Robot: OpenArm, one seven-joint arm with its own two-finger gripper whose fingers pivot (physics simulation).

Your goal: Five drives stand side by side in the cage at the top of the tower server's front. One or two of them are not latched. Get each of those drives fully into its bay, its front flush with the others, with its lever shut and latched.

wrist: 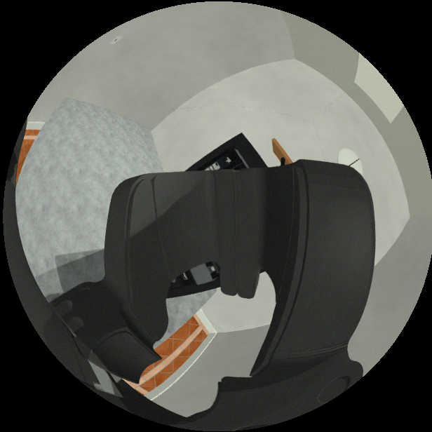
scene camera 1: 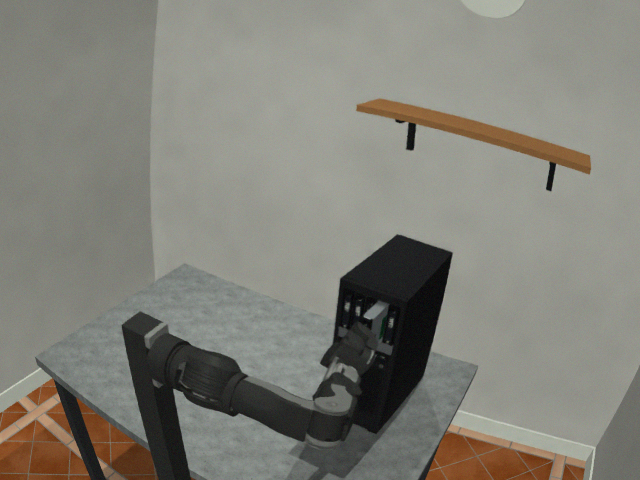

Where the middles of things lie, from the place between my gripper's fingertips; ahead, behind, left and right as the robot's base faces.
Labels:
Right now my hand is 270 mm short of the black tower server [scene camera 1: 409, 274], 10 mm to the right of it and 190 mm above it.

